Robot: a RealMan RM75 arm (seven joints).
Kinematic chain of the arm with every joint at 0, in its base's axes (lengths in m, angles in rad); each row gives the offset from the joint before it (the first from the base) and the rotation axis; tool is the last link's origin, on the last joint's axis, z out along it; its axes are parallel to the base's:
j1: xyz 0 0 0.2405 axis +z
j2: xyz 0 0 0 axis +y
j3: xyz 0 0 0.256 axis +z
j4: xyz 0 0 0 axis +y
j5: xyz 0 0 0.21 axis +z
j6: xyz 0 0 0 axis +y
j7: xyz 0 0 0.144 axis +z
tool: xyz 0 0 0
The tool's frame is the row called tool.
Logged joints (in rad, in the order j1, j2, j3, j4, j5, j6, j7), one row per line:
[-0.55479, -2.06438, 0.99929, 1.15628, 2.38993, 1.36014, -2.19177]
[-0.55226, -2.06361, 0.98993, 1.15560, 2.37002, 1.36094, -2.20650]
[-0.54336, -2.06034, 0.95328, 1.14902, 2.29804, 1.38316, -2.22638]
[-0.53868, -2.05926, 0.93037, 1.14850, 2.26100, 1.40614, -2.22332]
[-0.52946, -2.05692, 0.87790, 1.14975, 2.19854, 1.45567, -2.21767]
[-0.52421, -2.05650, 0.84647, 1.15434, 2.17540, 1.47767, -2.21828]
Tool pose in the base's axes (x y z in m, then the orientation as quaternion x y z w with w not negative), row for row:
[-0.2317, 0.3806, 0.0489, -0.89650, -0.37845, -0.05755, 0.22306]
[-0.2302, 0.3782, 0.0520, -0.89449, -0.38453, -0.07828, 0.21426]
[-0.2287, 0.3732, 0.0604, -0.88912, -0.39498, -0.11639, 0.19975]
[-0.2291, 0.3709, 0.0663, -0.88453, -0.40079, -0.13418, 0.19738]
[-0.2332, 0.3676, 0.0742, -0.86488, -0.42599, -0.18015, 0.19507]
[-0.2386, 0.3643, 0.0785, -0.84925, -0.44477, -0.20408, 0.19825]
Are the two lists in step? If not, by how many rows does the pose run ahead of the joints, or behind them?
The pose runs 2 rows ahead of the joints: the pose in row i belongs to the joints in row i + 2.
